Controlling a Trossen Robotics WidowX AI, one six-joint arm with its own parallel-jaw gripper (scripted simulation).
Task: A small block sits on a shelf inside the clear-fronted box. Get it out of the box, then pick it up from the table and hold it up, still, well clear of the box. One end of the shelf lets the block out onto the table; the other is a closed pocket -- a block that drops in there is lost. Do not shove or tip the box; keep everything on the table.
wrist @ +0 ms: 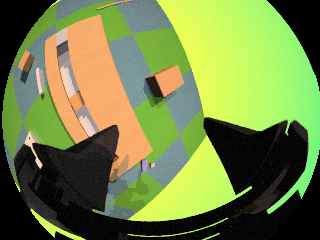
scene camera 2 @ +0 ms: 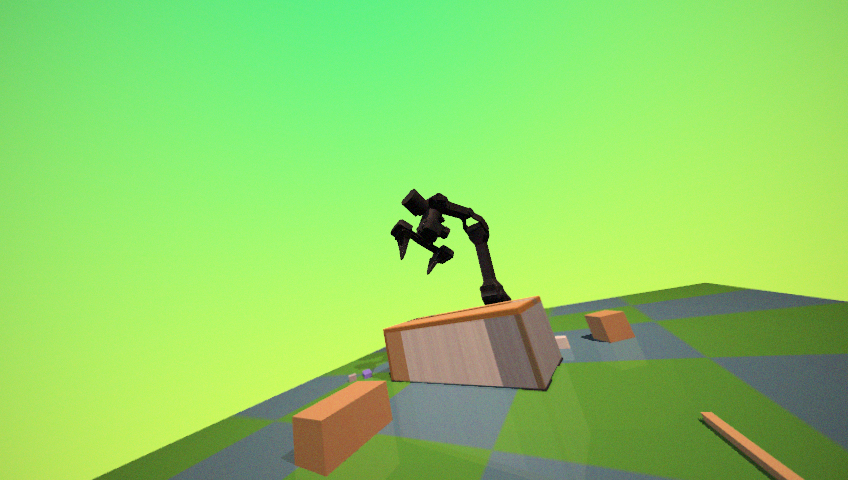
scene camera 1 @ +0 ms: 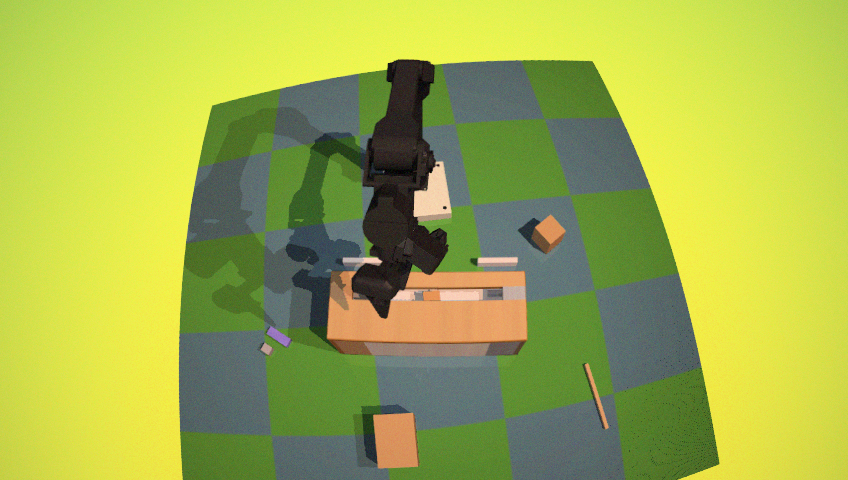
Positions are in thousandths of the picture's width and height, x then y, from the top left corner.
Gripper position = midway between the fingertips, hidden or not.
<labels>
My gripper shows in the wrist view (505, 523), in scene camera 2 (490, 555) and in scene camera 1 (463, 632). An orange wooden box shows in the wrist view (242, 244), in scene camera 2 (603, 718) and in scene camera 1 (571, 653).
</labels>
